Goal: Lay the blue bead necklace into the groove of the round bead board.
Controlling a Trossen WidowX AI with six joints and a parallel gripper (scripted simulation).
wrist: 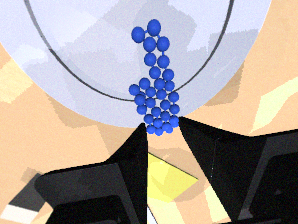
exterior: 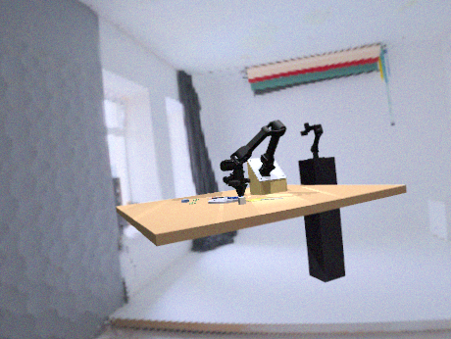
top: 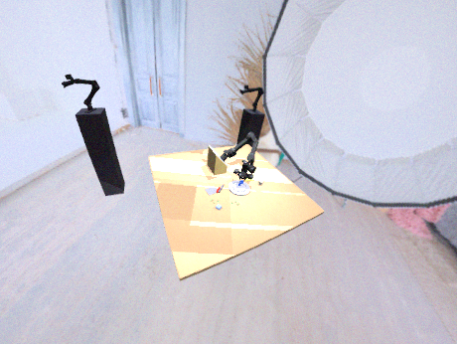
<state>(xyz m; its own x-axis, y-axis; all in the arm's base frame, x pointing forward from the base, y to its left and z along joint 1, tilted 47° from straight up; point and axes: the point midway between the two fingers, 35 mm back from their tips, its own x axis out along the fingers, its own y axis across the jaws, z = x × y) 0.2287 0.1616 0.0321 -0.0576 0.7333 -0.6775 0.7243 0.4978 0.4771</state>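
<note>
Right now my gripper tip is 7 cm short of the round bead board, 6 cm to the left of it and 1 cm above it. From my gripper tip the other things lie so: yellow flat piece (6 cm behind, 10 cm to the left, 2 cm below); then grey-white stick (10 cm behind, 17 cm to the left, 1 cm below); then white cylinder (7 cm ahead, 17 cm to the left).
</note>
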